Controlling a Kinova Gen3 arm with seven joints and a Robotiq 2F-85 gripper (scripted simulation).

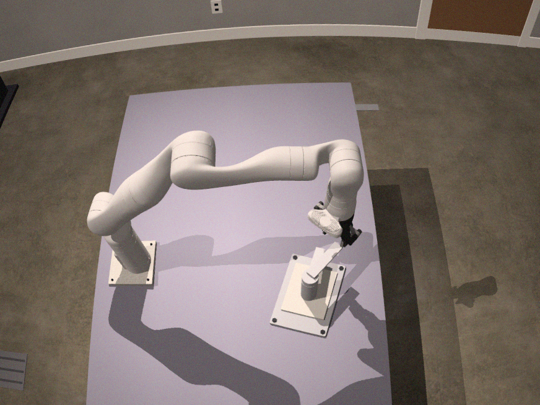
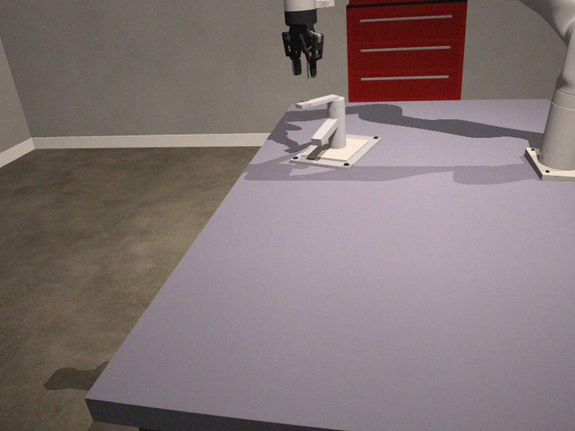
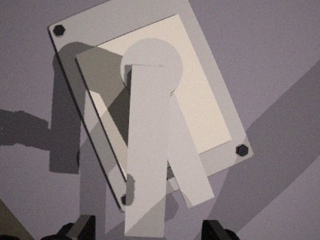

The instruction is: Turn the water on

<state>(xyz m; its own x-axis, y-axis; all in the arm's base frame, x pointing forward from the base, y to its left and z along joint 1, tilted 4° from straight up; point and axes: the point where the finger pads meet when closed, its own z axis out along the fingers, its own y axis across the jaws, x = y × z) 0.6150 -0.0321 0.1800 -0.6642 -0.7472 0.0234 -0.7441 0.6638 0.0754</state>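
My hand is 9 cm above the flat lever, 3 cm to the left of it and 2 cm past it. Also, from my hand: tap 14 cm below, 5 cm to the right, 4 cm behind.
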